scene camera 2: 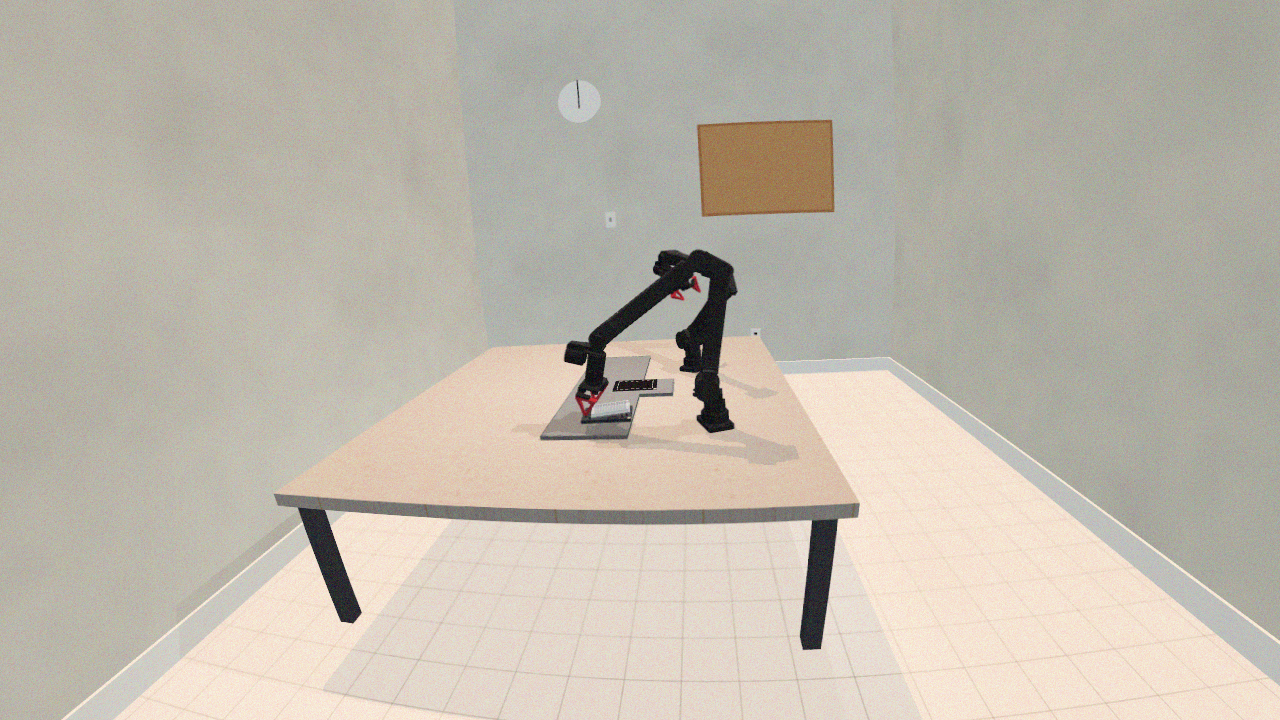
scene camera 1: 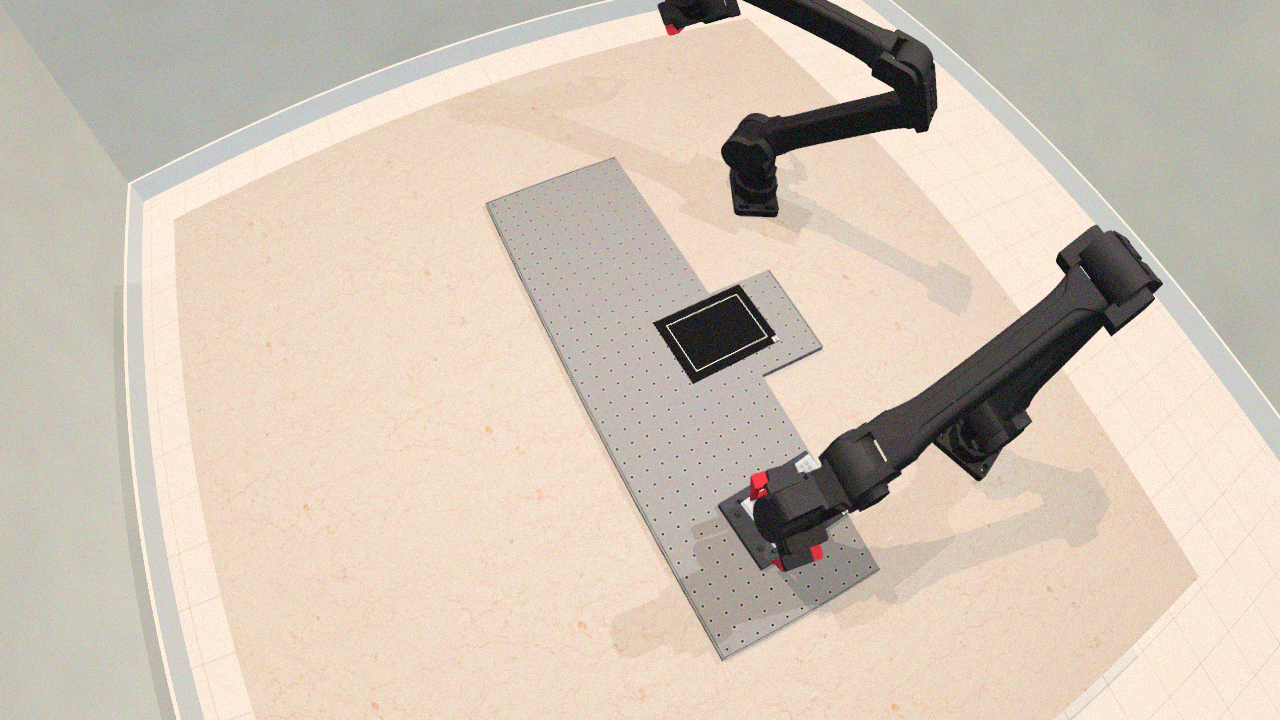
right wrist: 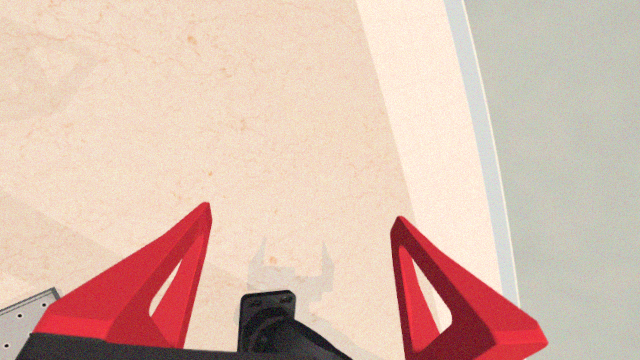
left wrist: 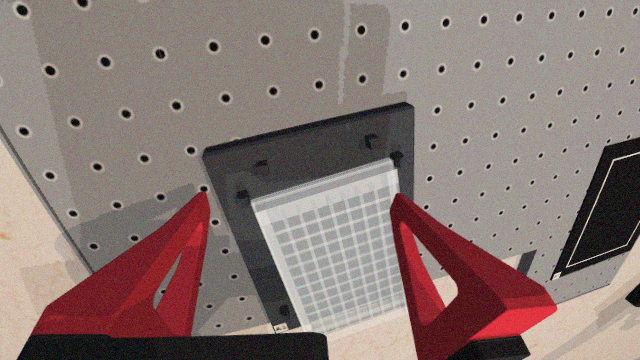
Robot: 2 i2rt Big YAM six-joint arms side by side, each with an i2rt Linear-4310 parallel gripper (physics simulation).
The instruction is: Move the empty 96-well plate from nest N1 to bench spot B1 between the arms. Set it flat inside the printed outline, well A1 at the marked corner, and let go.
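Frame: origin at the left arm's base, x back, y right, z up, level; centimetres.
Where they show: left gripper, between the fingertips: (scene camera 2: 590, 408) (left wrist: 303, 201); right gripper, between the fingertips: (scene camera 2: 692, 295) (scene camera 1: 706, 17) (right wrist: 304, 217); left arm's base, origin of its link: (scene camera 2: 714, 424) (scene camera 1: 966, 444); right arm's base, origin of its link: (scene camera 2: 693, 368) (scene camera 1: 753, 194) (right wrist: 265, 328).
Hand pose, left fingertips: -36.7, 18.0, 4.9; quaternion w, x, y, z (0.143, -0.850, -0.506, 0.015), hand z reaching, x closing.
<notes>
Each offset is from my left fingertips to the top centre of the thing, as dx, dy, dz. "spot": to the spot under its first point. Level surfaces: height alone.
The pale, clear 96-well plate @(+6.8, -0.1, +0.0) (scene camera 1: 806, 463) (scene camera 2: 612, 410) (left wrist: 340, 255) is in the dark nest N1 @(+5.6, -0.1, -1.4) (scene camera 1: 741, 528) (left wrist: 320, 137). It looks slightly tilted in scene camera 2. A small A1 label @(spot: +11.4, -7.3, -2.4) (left wrist: 281, 328) marks the nest. My left gripper (scene camera 2: 587, 413) (left wrist: 303, 201) is open over the plate; one fingertip appears close to the plate's right edge, the other left of the nest, in the left wrist view. Black bench spot B1 @(spot: +21.3, +27.2, -3.4) (scene camera 1: 716, 335) (scene camera 2: 635, 385) (left wrist: 607, 210) has a white outline and a pale corner marker @(spot: +28.0, +19.6, -3.4) (scene camera 1: 776, 338) (left wrist: 557, 275). My right gripper (scene camera 2: 686, 289) (right wrist: 304, 217) is open and empty, raised.
The grey perforated board @(dz -3.6) (scene camera 1: 572, 268) (left wrist: 165, 90) carries nest and spot on the table @(dz -4.9) (scene camera 1: 358, 358) (scene camera 2: 447, 465). The left arm (scene camera 1: 984, 367) reaches over the board's lower part in scene camera 1. The right arm (scene camera 1: 841, 120) is at the top, away from B1.
</notes>
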